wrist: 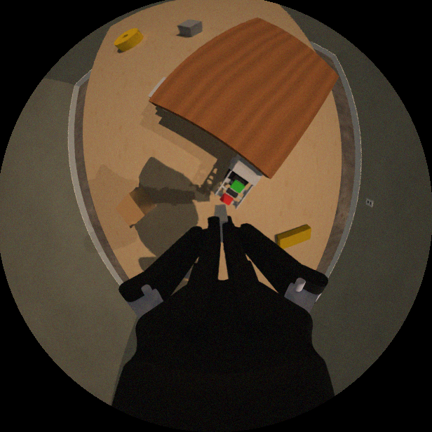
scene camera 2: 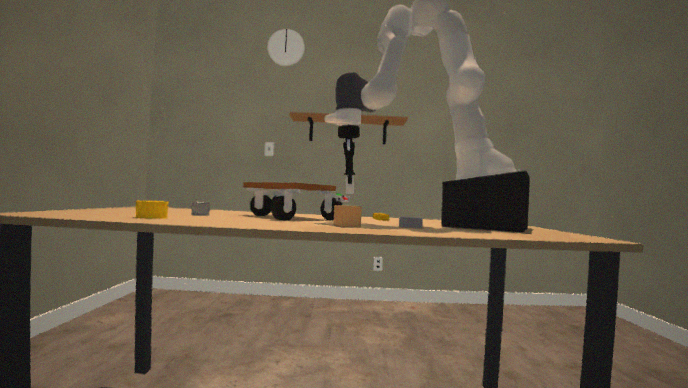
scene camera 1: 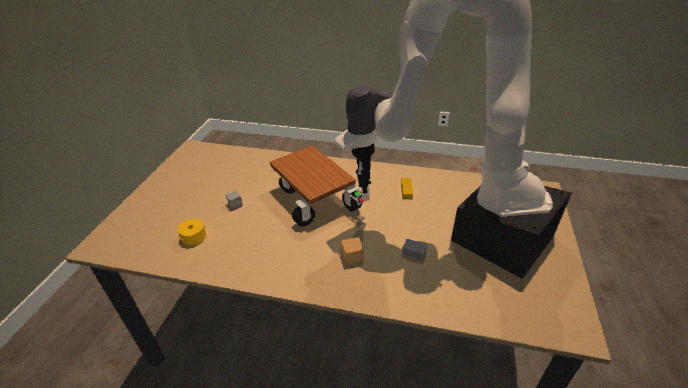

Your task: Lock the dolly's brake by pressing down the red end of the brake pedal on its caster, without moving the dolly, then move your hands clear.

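The dolly [scene camera 1: 312, 172] [scene camera 2: 290, 186] [wrist: 250, 90] stands upright on its wheels, with a reddish-brown wooden deck. Its near-robot caster [scene camera 1: 352, 199] [scene camera 2: 328, 208] carries the brake pedal. The pedal's green end [scene camera 1: 357, 194] [scene camera 2: 339, 195] [wrist: 237, 186] is nearer the deck. Its red end [scene camera 1: 362, 200] [scene camera 2: 345, 198] [wrist: 227, 199] is on the outer side and shows a little lower than the green in the scene camera 2 view. My gripper [scene camera 1: 366, 196] [scene camera 2: 350, 190] [wrist: 220, 212] is shut and empty, pointing down, with its tips close beside and slightly above the red end. Contact cannot be told.
On the table [scene camera 1: 280, 270] are an orange block [scene camera 1: 352, 251] [scene camera 2: 347, 216] [wrist: 131, 207], a blue-grey block [scene camera 1: 414, 249] [scene camera 2: 410, 222], a yellow bar [scene camera 1: 407, 188] [scene camera 2: 381, 216] [wrist: 294, 236], a grey block [scene camera 1: 234, 200] [wrist: 190, 28] and a yellow cylinder [scene camera 1: 192, 233] [wrist: 129, 40].
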